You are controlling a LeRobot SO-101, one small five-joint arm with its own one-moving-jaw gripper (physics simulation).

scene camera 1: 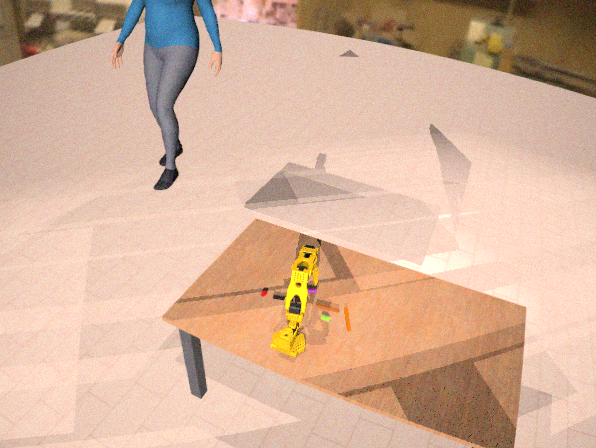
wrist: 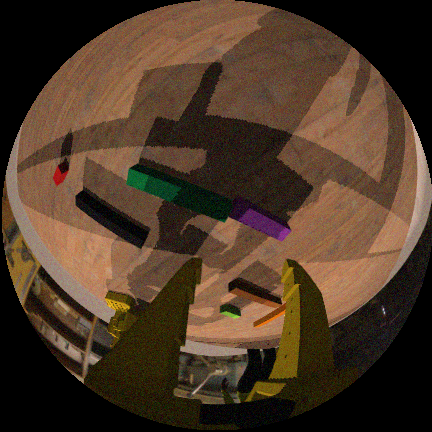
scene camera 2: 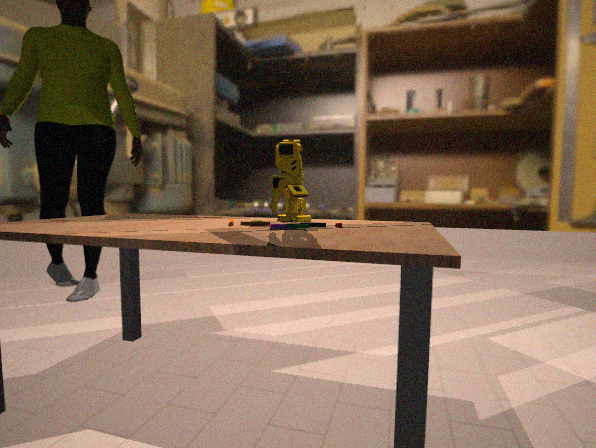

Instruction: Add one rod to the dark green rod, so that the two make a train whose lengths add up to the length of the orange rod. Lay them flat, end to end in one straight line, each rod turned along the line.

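Frame: origin at the arm's base, x ahead, y left, z up, level; centimetres.
Where they show: hand, its tool point: (wrist: pixel 201 267) (scene camera 2: pixel 288 212); arm's base, origin of its link: (scene camera 1: pixel 291 339) (wrist: pixel 138 306) (scene camera 2: pixel 292 221).
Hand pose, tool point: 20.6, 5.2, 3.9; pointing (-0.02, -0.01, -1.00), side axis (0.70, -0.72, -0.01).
Things, the pixels of their top centre, and the offset from my tool point, as dx, dy, dz.
- dark green rod, centre of its top: (wrist: pixel 175 194) (scene camera 2: pixel 297 224) +0.2, +2.6, -2.9
- purple rod, centre of its top: (wrist: pixel 262 223) (scene camera 2: pixel 278 224) (scene camera 1: pixel 310 289) +2.6, -1.9, -2.9
- orange rod, centre of its top: (wrist: pixel 274 317) (scene camera 2: pixel 231 220) (scene camera 1: pixel 347 317) -4.1, -18.3, -2.9
- black rod, centre of its top: (wrist: pixel 103 221) (scene camera 1: pixel 282 297) -5.6, +5.1, -2.9
- red block, centre of its top: (wrist: pixel 56 175) (scene camera 1: pixel 264 292) -6.7, +12.0, -2.9
- brown rod, centre of its top: (wrist: pixel 259 299) (scene camera 2: pixel 255 221) (scene camera 1: pixel 327 306) -2.5, -10.4, -2.9
- light green block, centre of its top: (wrist: pixel 230 314) (scene camera 1: pixel 326 317) -7.2, -11.7, -2.9
The dark green rod (wrist: pixel 180 195) (scene camera 2: pixel 297 226) lies flat on the table. The purple rod (wrist: pixel 262 221) (scene camera 2: pixel 277 227) (scene camera 1: pixel 312 290) lies flat at its right end in the wrist view, roughly in line. Their ends look touching or nearly so; I cannot tell if a small gap is there. The orange rod (wrist: pixel 270 316) (scene camera 1: pixel 347 318) (scene camera 2: pixel 231 222) lies apart; a jaw partly hides it in the wrist view. My gripper (wrist: pixel 243 261) is open and empty, above the table, with a V-shaped gap between its jaws. The arm hides the dark green rod in scene camera 1.
A black rod (wrist: pixel 112 220) (scene camera 1: pixel 279 297) lies beside the dark green rod. A red block (wrist: pixel 61 174) (scene camera 1: pixel 264 292) lies beyond it. A brown rod (wrist: pixel 255 295) (scene camera 1: pixel 327 307) and a light green block (wrist: pixel 230 312) (scene camera 1: pixel 326 318) lie near the orange rod.
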